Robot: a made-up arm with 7 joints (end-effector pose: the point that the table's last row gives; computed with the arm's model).
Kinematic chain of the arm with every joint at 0, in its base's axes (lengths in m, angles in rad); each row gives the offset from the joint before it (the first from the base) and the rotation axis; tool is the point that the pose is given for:
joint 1: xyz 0 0 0.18 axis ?
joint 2: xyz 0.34 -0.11 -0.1 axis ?
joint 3: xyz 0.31 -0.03 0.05 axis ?
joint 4: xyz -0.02 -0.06 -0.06 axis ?
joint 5: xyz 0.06 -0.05 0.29 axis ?
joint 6: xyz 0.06 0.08 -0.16 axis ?
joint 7: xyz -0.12 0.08 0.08 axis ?
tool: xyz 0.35 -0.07 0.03
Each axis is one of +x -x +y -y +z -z.
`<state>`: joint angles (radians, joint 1 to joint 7).
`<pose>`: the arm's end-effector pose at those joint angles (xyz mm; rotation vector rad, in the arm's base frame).
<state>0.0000 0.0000 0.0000 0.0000 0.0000 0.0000 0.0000</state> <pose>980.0 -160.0 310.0 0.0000 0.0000 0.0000</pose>
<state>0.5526 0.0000 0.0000 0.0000 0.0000 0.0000 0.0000</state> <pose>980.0 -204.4 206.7 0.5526 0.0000 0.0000</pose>
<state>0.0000 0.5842 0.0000 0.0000 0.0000 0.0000 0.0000</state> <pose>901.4 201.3 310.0 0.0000 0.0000 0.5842</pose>
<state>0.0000 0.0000 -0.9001 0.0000 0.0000 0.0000 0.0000</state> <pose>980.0 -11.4 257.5 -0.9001 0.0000 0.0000</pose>
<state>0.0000 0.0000 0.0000 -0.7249 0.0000 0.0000 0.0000</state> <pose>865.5 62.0 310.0 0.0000 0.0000 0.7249</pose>
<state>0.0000 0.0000 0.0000 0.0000 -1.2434 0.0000 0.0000</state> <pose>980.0 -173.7 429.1 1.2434 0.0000 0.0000</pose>
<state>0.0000 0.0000 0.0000 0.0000 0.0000 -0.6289 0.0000</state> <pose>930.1 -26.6 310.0 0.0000 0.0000 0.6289</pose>
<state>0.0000 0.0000 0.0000 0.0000 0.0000 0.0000 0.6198</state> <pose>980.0 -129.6 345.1 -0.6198 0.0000 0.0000</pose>
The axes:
joint 1: +x
joint 2: +z
joint 3: +x
joint 4: -z
joint 5: -x
joint 6: -z
joint 7: -x

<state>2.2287 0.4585 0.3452 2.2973 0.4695 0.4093 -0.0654</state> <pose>496.5 220.4 -162.6 0.8331 2.2930 -0.2834</pose>
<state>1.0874 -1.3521 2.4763 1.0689 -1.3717 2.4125 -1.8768</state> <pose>358.4 -112.0 -293.2 0.6304 -1.7471 -0.3229</pose>
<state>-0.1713 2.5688 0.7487 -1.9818 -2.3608 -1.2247 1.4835</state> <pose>46.2 430.7 502.7 -1.1532 -1.9644 -0.9289</pose>
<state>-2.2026 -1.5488 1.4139 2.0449 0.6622 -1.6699 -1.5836</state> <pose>369.5 108.3 676.5 1.1933 -0.6952 0.7462</pose>
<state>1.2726 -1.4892 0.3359 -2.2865 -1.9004 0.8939 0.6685</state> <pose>428.2 -218.3 29.1 1.7566 0.5537 1.1143</pose>
